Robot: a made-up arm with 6 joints. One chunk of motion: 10 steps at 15 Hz.
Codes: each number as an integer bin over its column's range. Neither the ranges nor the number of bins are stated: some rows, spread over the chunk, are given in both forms.
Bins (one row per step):
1: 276 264 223 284 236 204
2: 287 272 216 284 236 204
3: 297 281 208 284 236 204
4: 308 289 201 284 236 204
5: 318 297 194 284 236 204
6: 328 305 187 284 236 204
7: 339 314 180 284 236 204
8: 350 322 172 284 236 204
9: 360 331 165 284 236 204
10: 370 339 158 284 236 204
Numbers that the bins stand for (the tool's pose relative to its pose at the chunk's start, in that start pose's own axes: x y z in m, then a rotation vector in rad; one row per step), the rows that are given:
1: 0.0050 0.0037 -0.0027 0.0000 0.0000 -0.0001
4: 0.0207 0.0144 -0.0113 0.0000 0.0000 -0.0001
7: 0.0359 0.0252 -0.0195 0.0000 0.0000 -0.0001
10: 0.0510 0.0359 -0.0282 0.0000 0.0000 -0.0001
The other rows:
2: 0.0104 0.0071 -0.0055 0.0000 0.0000 -0.0001
3: 0.0153 0.0110 -0.0086 0.0000 0.0000 -0.0001
5: 0.0256 0.0179 -0.0141 0.0000 0.0000 -0.0001
6: 0.0305 0.0213 -0.0168 0.0000 0.0000 -0.0001
8: 0.0412 0.0286 -0.0227 0.0000 0.0000 -0.0001
9: 0.0461 0.0325 -0.0254 0.0000 0.0000 -0.0001

